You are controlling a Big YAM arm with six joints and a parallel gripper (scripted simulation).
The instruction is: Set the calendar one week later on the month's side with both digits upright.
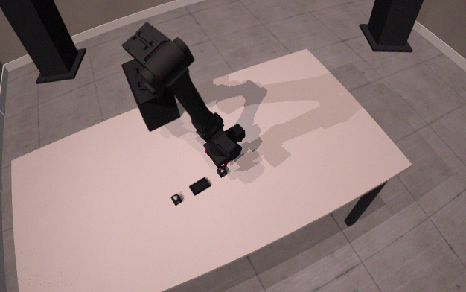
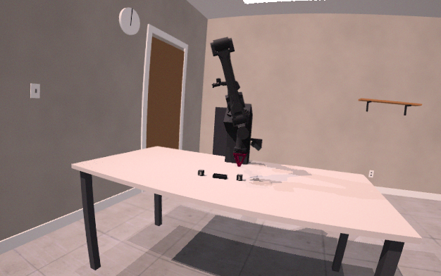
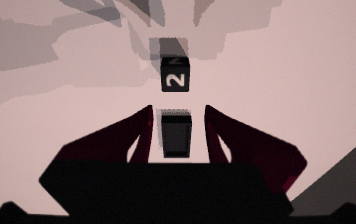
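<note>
The black calendar block lies 110 mm ahead of my hand, 180 mm to the right of it and 70 mm below it. The rest, counted from my hand: black tray (50 mm ahead, 90 mm to the right, 80 mm below).
</note>
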